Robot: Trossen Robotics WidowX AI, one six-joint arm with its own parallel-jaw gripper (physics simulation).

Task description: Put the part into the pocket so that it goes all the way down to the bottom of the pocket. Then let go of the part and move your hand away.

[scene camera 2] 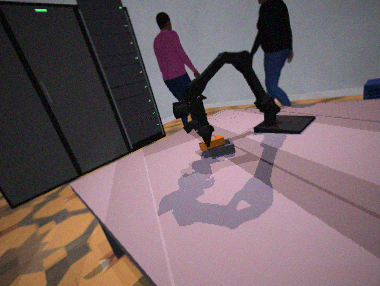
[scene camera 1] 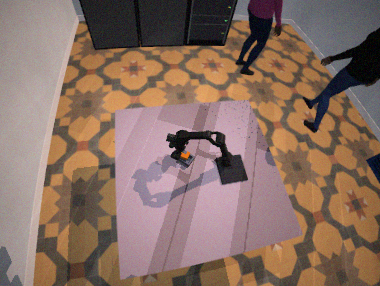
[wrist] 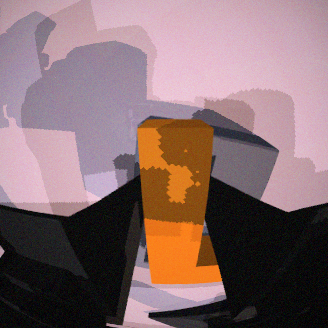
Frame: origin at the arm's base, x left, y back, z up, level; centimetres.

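Seen in the pictures: gripper, between the fingertips: [scene camera 2: 208, 146] [scene camera 1: 178, 154] [wrist: 172, 181]; arm's base, origin of its link: [scene camera 2: 270, 123] [scene camera 1: 225, 163] [wrist: 222, 319].
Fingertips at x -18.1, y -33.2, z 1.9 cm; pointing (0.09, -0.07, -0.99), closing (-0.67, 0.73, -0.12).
Offsets run from my fingertips to a thing's top centre. Level surfaces: height alone.
The orange part {dx +0.4, dy +2.5, dz +2.6 cm} [scene camera 1: 185, 156] [scene camera 2: 215, 142] [wrist: 176, 175] has a step at its near end in the wrist view. The grey block with the pocket {dx +2.2, dy +4.0, dz -0.7 cm} [scene camera 1: 185, 163] [scene camera 2: 228, 149] [wrist: 245, 162] stands on the table. My gripper [scene camera 1: 176, 155] [scene camera 2: 208, 143] [wrist: 172, 181] is shut on the orange part, with one finger on each side. The part is over the block and stands up above its rim, shifted to the left in the second scene view. In the wrist view the block sticks out to the right of the part. The pocket opening and the part's underside are mostly hidden.
The arm's black base plate [scene camera 1: 231, 170] [scene camera 2: 285, 124] stands on the pink table {dz -4.3 cm} [scene camera 1: 145, 240] [scene camera 2: 310, 210], to the right of the block in both scene views. Dark cabinets [scene camera 1: 115, 25] [scene camera 2: 50, 90] and two people stand beyond the table. Arm shadows fall across the tabletop.
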